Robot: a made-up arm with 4 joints. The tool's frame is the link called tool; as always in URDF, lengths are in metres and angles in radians. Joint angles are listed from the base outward.
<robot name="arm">
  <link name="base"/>
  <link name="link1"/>
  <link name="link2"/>
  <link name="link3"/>
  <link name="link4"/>
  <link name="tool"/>
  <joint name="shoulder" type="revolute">
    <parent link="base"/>
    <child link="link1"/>
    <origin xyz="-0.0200 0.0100 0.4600"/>
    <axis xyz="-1 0 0"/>
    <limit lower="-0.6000" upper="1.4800"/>
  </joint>
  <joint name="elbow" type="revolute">
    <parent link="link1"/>
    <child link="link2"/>
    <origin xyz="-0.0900 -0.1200 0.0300"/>
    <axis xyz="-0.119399 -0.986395 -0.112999"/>
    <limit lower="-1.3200" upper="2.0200"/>
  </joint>
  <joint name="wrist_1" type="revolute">
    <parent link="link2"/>
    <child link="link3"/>
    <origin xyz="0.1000 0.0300 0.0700"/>
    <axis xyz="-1 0 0"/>
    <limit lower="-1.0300" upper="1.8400"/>
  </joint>
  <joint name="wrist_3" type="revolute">
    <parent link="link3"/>
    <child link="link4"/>
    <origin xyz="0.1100 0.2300 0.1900"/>
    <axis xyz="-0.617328 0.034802 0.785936"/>
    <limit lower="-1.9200" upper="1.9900"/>
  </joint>
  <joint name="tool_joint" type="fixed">
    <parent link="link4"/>
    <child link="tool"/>
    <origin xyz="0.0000 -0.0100 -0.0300" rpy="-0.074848 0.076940 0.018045"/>
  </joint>
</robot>
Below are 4 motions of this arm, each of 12 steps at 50 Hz.
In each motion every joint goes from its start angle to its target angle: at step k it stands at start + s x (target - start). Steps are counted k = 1, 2, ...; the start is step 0. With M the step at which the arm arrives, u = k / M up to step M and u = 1 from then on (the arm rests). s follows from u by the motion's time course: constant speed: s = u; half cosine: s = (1 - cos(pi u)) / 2; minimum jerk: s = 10 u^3 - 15 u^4 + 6 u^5.
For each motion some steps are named. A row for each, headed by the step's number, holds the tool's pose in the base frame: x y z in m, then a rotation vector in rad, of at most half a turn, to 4 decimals.
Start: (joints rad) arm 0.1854 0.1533 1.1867 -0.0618
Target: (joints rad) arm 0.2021 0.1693 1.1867 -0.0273
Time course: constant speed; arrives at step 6
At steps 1, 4, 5, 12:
1: 0.1136 0.1404 0.4183 -1.4227 -0.0883 -0.1707
4: 0.1142 0.1402 0.4191 -1.4433 -0.0862 -0.1659
5: 0.1144 0.1401 0.4194 -1.4502 -0.0855 -0.1643
12: 0.1146 0.1400 0.4197 -1.4570 -0.0848 -0.1627

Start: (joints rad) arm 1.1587 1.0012 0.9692 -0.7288
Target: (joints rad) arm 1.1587 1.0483 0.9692 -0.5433
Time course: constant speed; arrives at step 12
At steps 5, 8, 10, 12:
5: 0.0723 0.2332 0.3879 -1.3976 -1.5410 -0.0939
8: 0.0702 0.2348 0.3892 -1.4423 -1.5335 -0.0944
10: 0.0688 0.2359 0.3900 -1.4721 -1.5283 -0.0950
12: 0.0673 0.2370 0.3908 -1.5018 -1.5228 -0.0958

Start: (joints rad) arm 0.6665 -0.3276 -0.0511 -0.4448
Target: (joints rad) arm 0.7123 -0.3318 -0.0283 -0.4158
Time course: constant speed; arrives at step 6
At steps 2, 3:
2: 0.1560 0.2391 0.5323 -0.4320 0.2822 -0.4303
3: 0.1558 0.2395 0.5295 -0.4459 0.2824 -0.4272

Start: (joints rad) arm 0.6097 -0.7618 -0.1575 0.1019
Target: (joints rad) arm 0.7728 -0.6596 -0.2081 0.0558
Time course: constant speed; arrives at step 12
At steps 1, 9, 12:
1: 0.2135 0.1592 0.4837 -0.4402 0.8305 -0.0797
9: 0.2133 0.1710 0.4908 -0.5166 0.7505 -0.1455
12: 0.2128 0.1763 0.4928 -0.5450 0.7195 -0.1673

